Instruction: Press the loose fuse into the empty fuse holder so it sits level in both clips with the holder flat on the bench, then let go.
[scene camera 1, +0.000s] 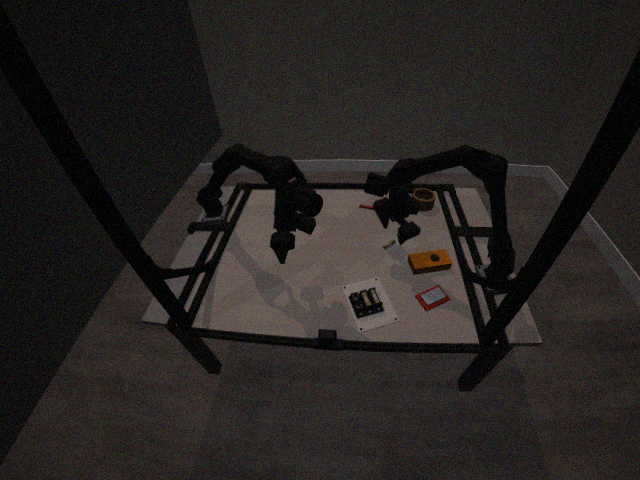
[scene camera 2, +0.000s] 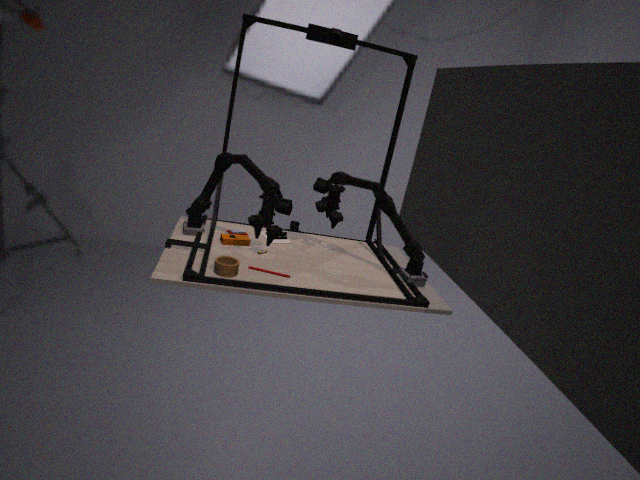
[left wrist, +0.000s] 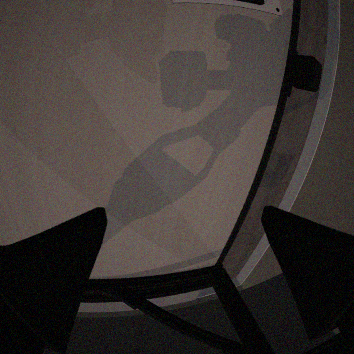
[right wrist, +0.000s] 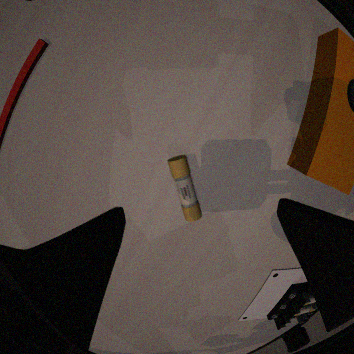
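Pixels of known places: left gripper, fingertip midpoint: (scene camera 1: 283, 255) (scene camera 2: 329, 222) (left wrist: 186, 215); right gripper, fingertip midpoint: (scene camera 1: 393, 236) (scene camera 2: 262, 242) (right wrist: 203, 211); left arm's base at its link origin: (scene camera 1: 214, 212) (scene camera 2: 413, 272); right arm's base at its link origin: (scene camera 1: 496, 275) (scene camera 2: 194, 225).
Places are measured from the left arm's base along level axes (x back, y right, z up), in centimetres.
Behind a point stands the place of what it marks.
Note:
The loose fuse (scene camera 1: 389, 244) @(x -66.6, y 23.2, z -3.6 cm) (scene camera 2: 262, 252) @(x -66.8, y 22.1, z -4.1 cm) (right wrist: 185, 189) @(x -66.9, y 22.5, z -3.4 cm), with brass-coloured ends and a pale labelled middle, lies on the bench. The black fuse holder block (scene camera 1: 366, 303) @(x -54.3, y 48.0, z -1.3 cm) (right wrist: 290, 306) @(x -55.0, y 43.2, z -2.6 cm) is on a white plate (scene camera 1: 386, 316) @(x -59.9, y 51.1, z -4.6 cm) (right wrist: 265, 296) @(x -54.9, y 39.0, z -4.6 cm). Two pale fuses show in the block; its leftmost position in scene camera 1 looks dark and empty. My right gripper (scene camera 1: 393, 234) @(x -67.5, y 23.3, z 0.4 cm) (scene camera 2: 264, 240) @(x -67.5, y 23.3, z 0.4 cm) (right wrist: 203, 211) @(x -67.5, y 23.3, z 0.4 cm) is open above the loose fuse, which appears between its spread fingers in the right wrist view. My left gripper (scene camera 1: 281, 259) @(x -31.5, y 35.8, z 8.9 cm) (scene camera 2: 334, 225) @(x -31.5, y 35.8, z 8.9 cm) (left wrist: 186, 215) @(x -31.5, y 35.8, z 8.9 cm) is open and empty, high above the bench, left of the holder in scene camera 1.
An orange box (scene camera 1: 430, 261) @(x -77.7, y 34.3, z -1.8 cm) (scene camera 2: 235, 239) @(x -78.5, y 30.0, z -1.9 cm) (right wrist: 327, 117) @(x -76.1, y 30.3, z -1.8 cm) lies near the fuse. A red-framed tray (scene camera 1: 419, 299) @(x -70.9, y 46.7, z -4.2 cm) lies right of the plate in scene camera 1. A red rod (scene camera 2: 268, 271) @(x -68.0, y 2.2, z -4.2 cm) (right wrist: 19, 87) @(x -70.8, y 4.5, z -4.3 cm) and a brown ring (scene camera 1: 416, 200) @(x -81.9, y 3.3, z -0.5 cm) (scene camera 2: 226, 270) @(x -86.4, y -4.1, z -1.8 cm) are at the far side there. Dark rails edge the bench.

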